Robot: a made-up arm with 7 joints.
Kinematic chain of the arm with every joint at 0, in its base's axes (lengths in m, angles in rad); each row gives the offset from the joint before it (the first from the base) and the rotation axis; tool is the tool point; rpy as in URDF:
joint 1: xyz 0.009 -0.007 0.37 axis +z
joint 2: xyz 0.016 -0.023 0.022 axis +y
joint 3: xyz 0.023 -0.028 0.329 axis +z
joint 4: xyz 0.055 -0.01 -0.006 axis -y
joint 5: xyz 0.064 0 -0.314 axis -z
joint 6: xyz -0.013 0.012 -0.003 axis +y
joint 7: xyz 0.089 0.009 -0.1 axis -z
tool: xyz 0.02 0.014 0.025 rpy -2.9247 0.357 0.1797
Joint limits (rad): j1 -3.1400..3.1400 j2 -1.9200..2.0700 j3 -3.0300..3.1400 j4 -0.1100..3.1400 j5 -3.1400..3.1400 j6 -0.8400..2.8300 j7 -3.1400..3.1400
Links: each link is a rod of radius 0.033 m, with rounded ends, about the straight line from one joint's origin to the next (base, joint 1, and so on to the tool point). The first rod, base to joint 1, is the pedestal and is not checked.
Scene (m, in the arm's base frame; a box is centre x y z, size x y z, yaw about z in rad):
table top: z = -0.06
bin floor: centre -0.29 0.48 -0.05 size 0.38 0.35 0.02 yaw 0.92
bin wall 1: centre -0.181 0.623 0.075 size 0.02 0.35 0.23 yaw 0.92
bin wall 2: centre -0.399 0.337 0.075 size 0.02 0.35 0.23 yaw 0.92
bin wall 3: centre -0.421 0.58 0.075 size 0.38 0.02 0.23 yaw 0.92
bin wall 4: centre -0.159 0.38 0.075 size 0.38 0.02 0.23 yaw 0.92
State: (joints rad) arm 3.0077 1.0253 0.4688 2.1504 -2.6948 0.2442 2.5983
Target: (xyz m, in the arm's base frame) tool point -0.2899 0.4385 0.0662
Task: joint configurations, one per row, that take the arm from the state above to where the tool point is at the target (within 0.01 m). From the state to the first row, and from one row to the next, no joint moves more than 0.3 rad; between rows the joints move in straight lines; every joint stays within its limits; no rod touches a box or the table.
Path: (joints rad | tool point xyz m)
1: 2.7496 0.9105 0.3089 1.9138 -2.7295 0.1112 2.5927 | -0.6251 0.1548 0.3428
2: 2.4915 0.7958 0.1489 1.6773 -2.7643 -0.0218 2.5870 | -0.4859 0.3305 0.3203
3: 2.2334 0.6810 -0.0110 1.4407 -2.7990 -0.1548 2.5814 | -0.2899 0.4385 0.3135
4: 2.2624 0.9634 -0.0383 1.5697 -2.7913 -0.0211 2.5916 | -0.2999 0.4499 0.1918
5: 2.2914 1.2458 -0.0657 1.6986 -2.7835 0.1126 2.6017 | -0.2899 0.4385 0.0662

